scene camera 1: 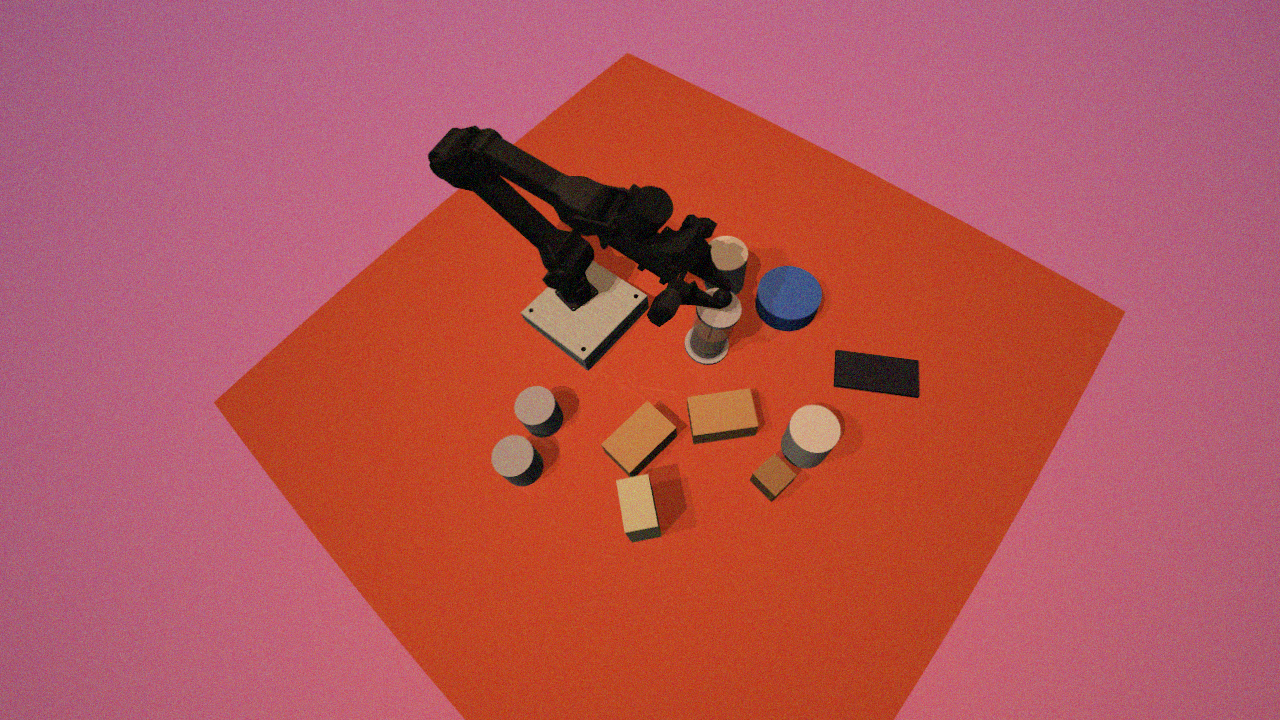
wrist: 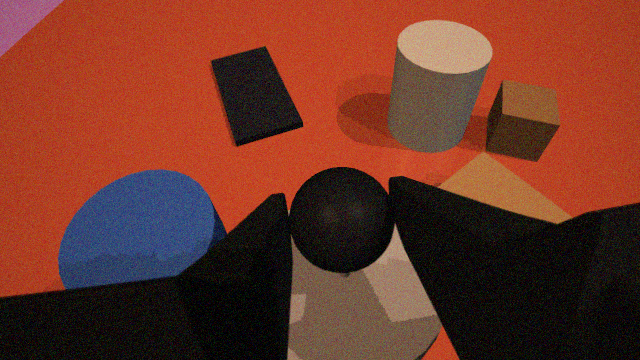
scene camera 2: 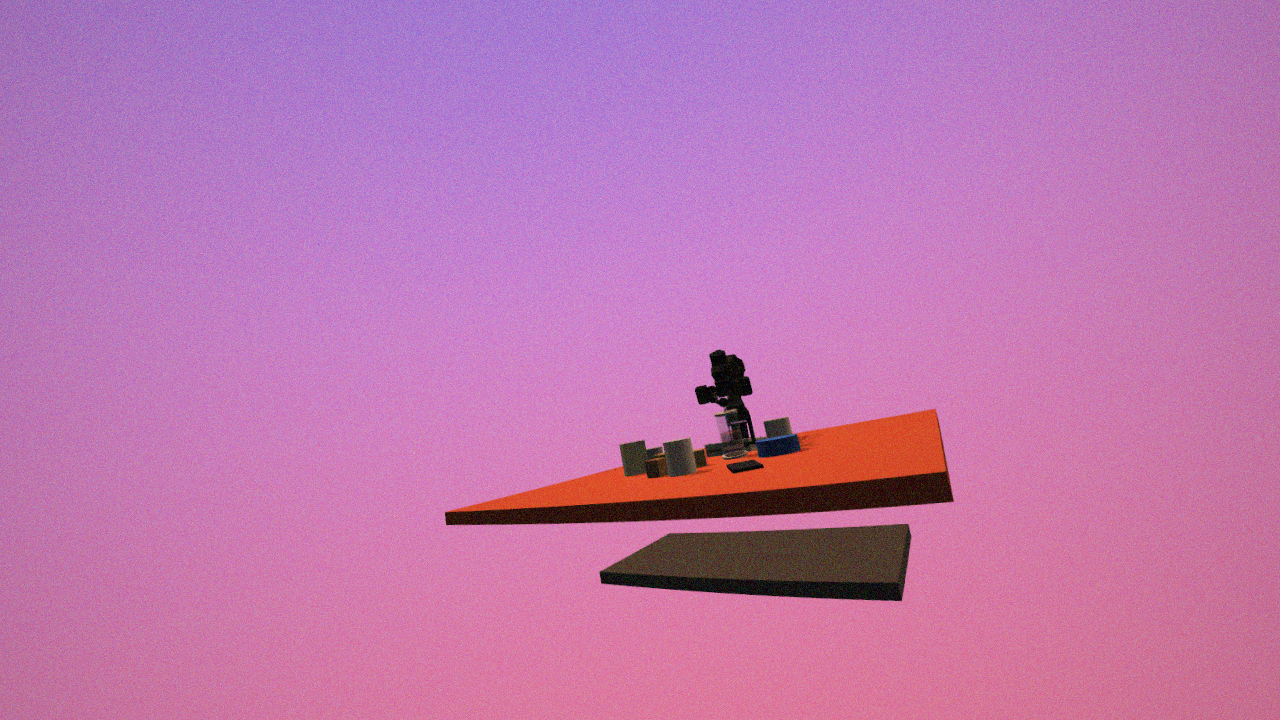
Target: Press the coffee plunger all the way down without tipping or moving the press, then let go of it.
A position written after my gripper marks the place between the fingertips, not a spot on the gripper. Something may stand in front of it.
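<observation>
There's a coffee press you can find in scene camera 1, the coffee press [scene camera 1: 707,342], and the wrist view has the press [wrist: 353,283] too, as does scene camera 2, the press [scene camera 2: 733,447]. A blue disc [scene camera 1: 787,298] is there as well; the wrist view gives me the disc [wrist: 151,224], and scene camera 2 gives me the disc [scene camera 2: 780,445]. I can also see a black flat slab [wrist: 257,103]. As for my gripper [scene camera 1: 726,298], the wrist view shows the gripper [wrist: 338,199] too, and so does scene camera 2, with the gripper [scene camera 2: 722,401].
</observation>
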